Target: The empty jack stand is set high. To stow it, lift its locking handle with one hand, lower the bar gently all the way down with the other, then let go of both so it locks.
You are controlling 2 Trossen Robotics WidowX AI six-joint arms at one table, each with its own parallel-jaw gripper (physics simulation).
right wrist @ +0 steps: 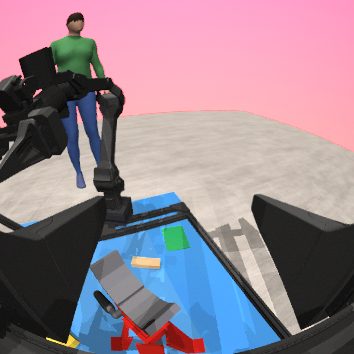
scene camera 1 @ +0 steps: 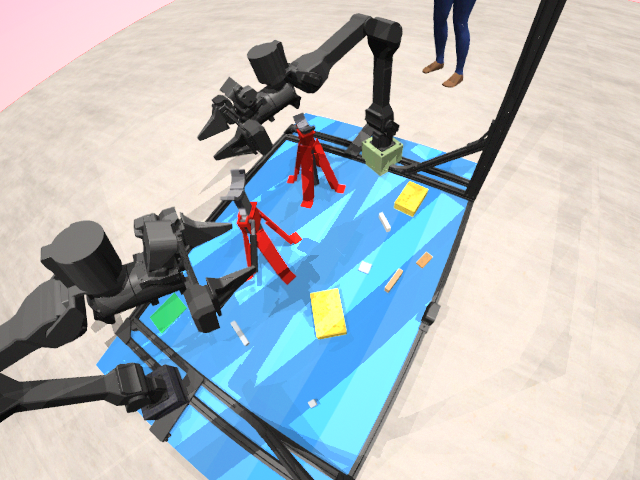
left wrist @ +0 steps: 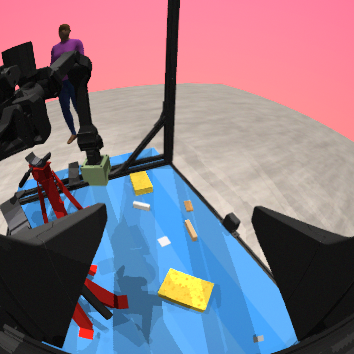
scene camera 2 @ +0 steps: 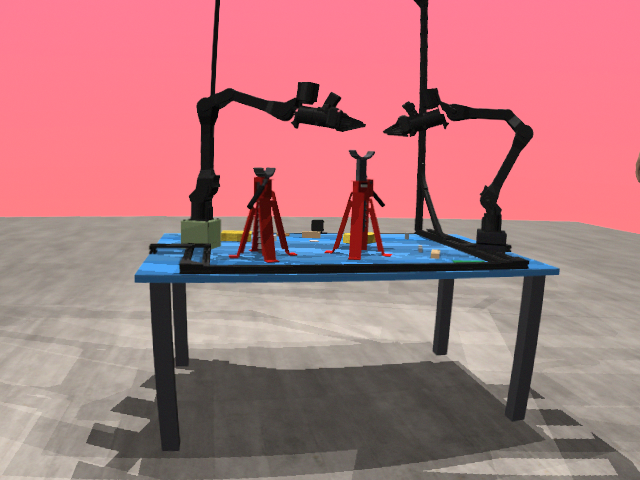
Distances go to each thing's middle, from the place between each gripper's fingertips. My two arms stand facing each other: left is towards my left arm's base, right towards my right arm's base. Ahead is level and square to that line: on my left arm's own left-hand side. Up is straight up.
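My left hand: 19 cm above the saddle (scene camera 1: 237, 193), 18 cm short of it, 10 cm to the left of it. Green block (scene camera 1: 173, 307), from my left hand: well below, well ahead, a good bit to the left.
Saddle from my right hand: 40 mm behind, 200 mm below. Green block from my right hand: slightly ahead, well to the left, well below.
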